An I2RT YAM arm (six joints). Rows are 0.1 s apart.
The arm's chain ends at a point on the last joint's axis. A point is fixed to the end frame.
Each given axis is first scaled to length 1.
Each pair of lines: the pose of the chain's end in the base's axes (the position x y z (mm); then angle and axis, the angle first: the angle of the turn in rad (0 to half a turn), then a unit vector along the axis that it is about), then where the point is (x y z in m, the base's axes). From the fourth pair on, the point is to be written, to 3 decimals.
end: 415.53 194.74 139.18 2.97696 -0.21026 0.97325 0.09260
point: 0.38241 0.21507 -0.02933
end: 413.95 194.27 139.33 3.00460 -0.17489 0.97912 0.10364
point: 0.37584 0.22037 -0.02732
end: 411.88 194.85 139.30 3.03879 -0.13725 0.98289 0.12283
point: 0.36786 0.22969 -0.02426
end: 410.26 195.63 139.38 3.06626 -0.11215 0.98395 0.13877
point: 0.362 0.237 -0.021
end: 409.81 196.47 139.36 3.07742 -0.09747 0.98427 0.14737
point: 0.360 0.242 -0.020
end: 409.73 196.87 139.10 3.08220 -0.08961 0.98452 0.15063
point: 0.359 0.244 -0.019
